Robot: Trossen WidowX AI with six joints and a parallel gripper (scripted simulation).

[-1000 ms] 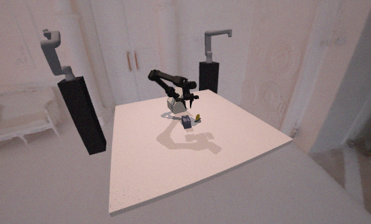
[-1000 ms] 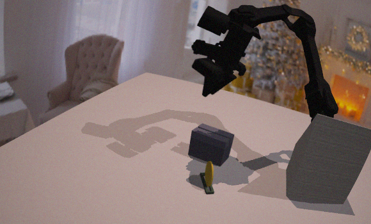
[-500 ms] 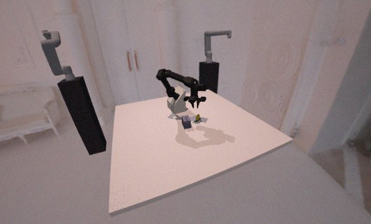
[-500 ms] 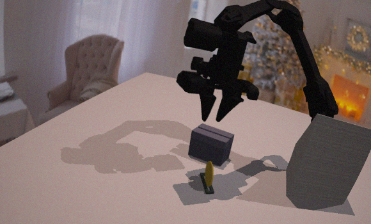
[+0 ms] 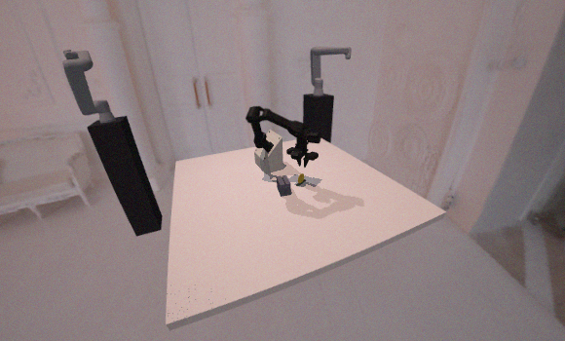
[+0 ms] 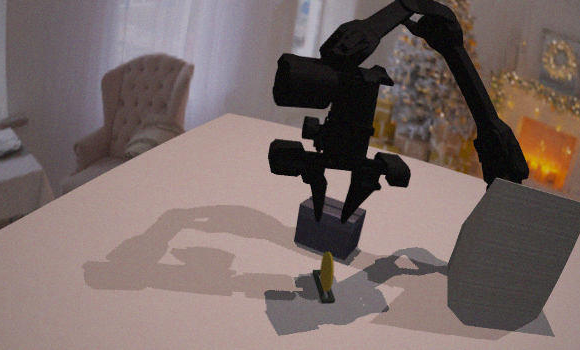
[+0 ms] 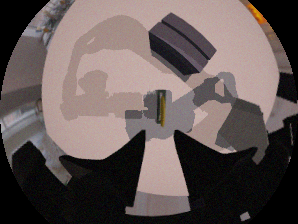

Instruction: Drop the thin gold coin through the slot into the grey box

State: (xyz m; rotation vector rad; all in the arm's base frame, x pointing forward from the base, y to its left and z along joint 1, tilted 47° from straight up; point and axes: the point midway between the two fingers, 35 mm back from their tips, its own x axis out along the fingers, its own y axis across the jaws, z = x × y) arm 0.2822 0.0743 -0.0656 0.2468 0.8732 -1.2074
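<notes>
Right now my gripper tip is 9 cm above the gold coin and 1 cm past it.
</notes>
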